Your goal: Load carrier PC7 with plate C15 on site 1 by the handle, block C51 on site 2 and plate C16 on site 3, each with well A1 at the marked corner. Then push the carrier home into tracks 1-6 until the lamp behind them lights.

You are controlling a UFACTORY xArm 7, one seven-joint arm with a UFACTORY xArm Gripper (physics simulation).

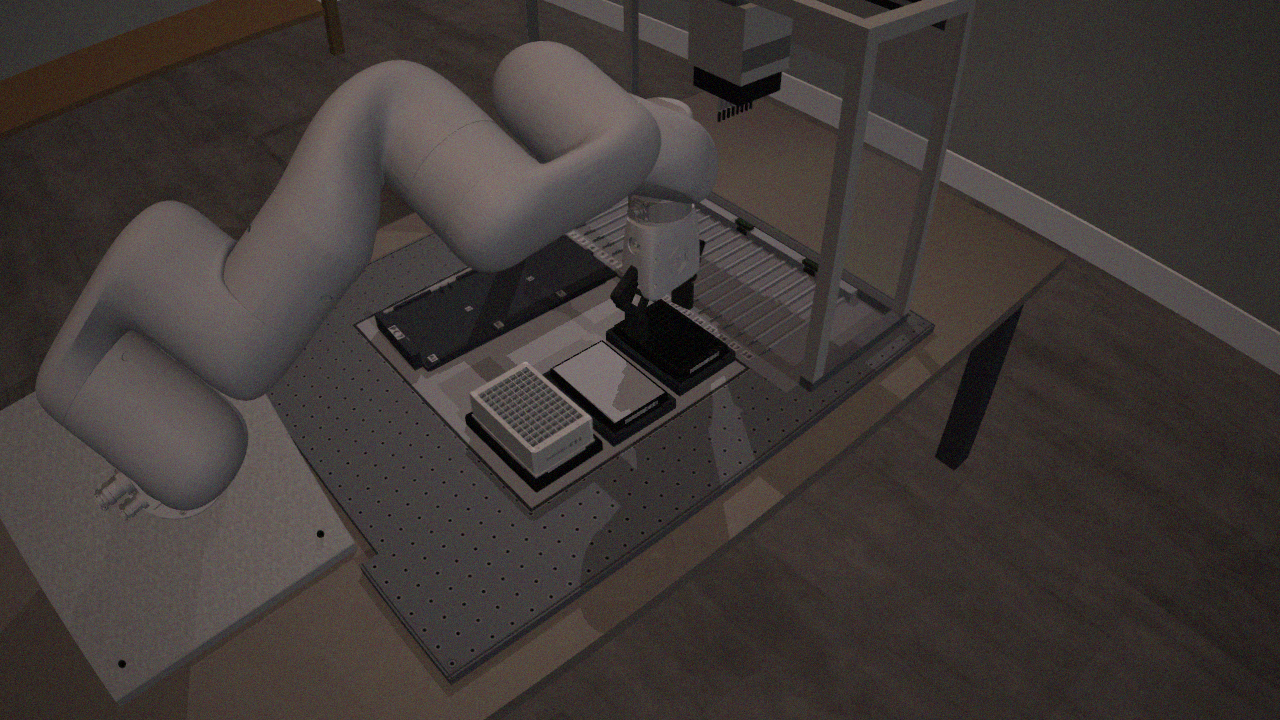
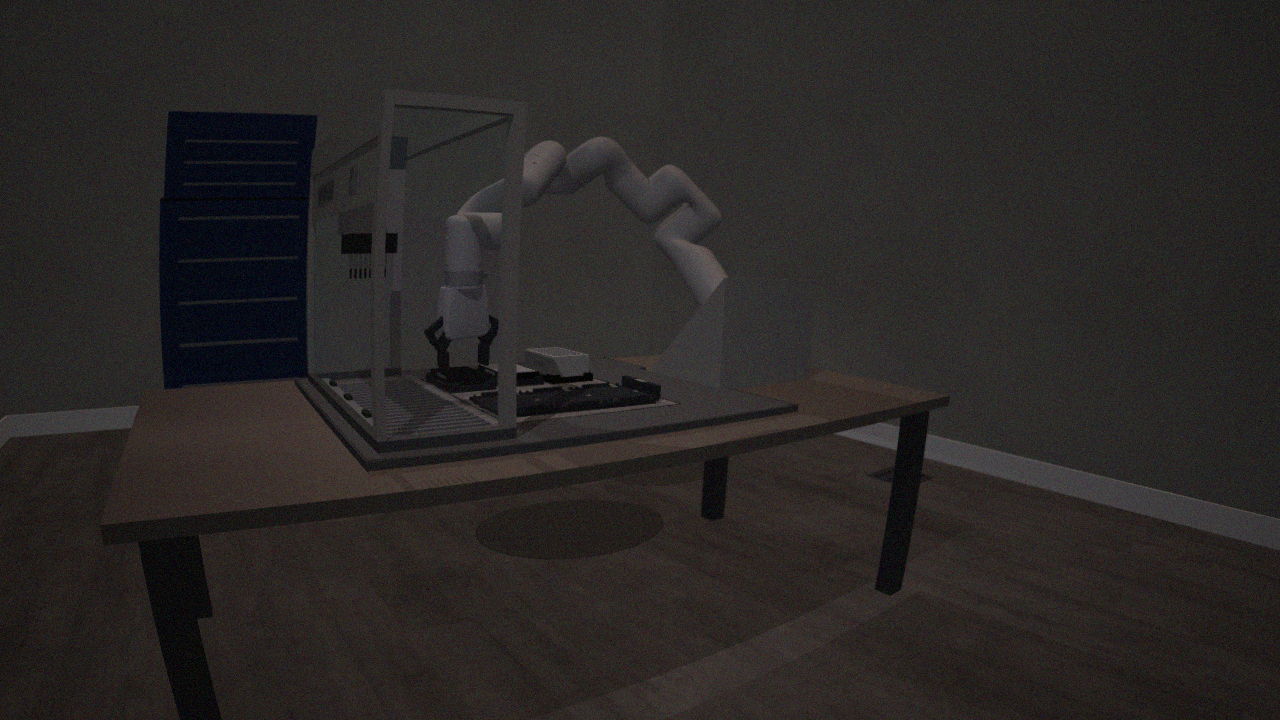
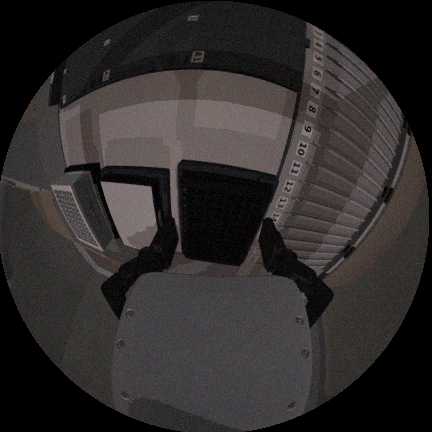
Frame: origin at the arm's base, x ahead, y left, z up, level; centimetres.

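Seen in the pictures: gripper, fingertip midpoint: [image 1: 659, 321] [image 2: 463, 367] [image 3: 218, 228]; arm's base, origin of the base link: [image 2: 730, 318].
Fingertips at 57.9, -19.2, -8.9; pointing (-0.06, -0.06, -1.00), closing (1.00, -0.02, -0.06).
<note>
Pixels of each thing's top centre, then the offset from my fingertips to it, as dx, dy, dz. Level surfaces: height alone.
- black plate, middle of its top: [image 3: 217, 233] [image 1: 670, 335] [image 2: 459, 372] -0.1, -1.9, -1.2
- pale flat plate, middle of its top: [image 1: 607, 380] [image 3: 132, 223] [image 2: 507, 367] -11.5, -1.2, -1.2
- tall white block, middle of its top: [image 1: 529, 405] [image 3: 73, 219] [image 2: 556, 351] -22.4, +1.1, +1.6
- dark carrier, middle of its top: [image 1: 495, 284] [image 2: 566, 386] -7.3, +22.8, -0.8
- perforated base plate, its level: dz -3.8
My gripper [image 1: 660, 308] [image 2: 463, 360] [image 3: 218, 228] is open and empty, pointing down, its fingers at the two sides of a black plate [image 1: 673, 342] [image 3: 225, 212], low over it. That plate lies in a dark holder. A pale flat plate [image 1: 608, 380] [image 3: 131, 210] sits in the middle holder. A tall white block [image 1: 531, 413] [image 2: 556, 360] [image 3: 85, 215] with many wells stands in the third holder. The plate labels are too small to read. The dark carrier [image 1: 501, 308] [image 2: 563, 396] [image 3: 245, 45] lies flat apart from them, with A1 marks; no plate shows on it. No lit lamp shows.
The numbered track deck [image 1: 760, 282] [image 2: 411, 407] [image 3: 345, 165] lies beside the carrier and plates. A frame post [image 1: 841, 223] [image 2: 509, 268] rises at its edge. A pipetting head [image 1: 738, 53] [image 2: 368, 241] hangs above the deck. A perforated base plate [image 1: 465, 555] surrounds the holders.
</note>
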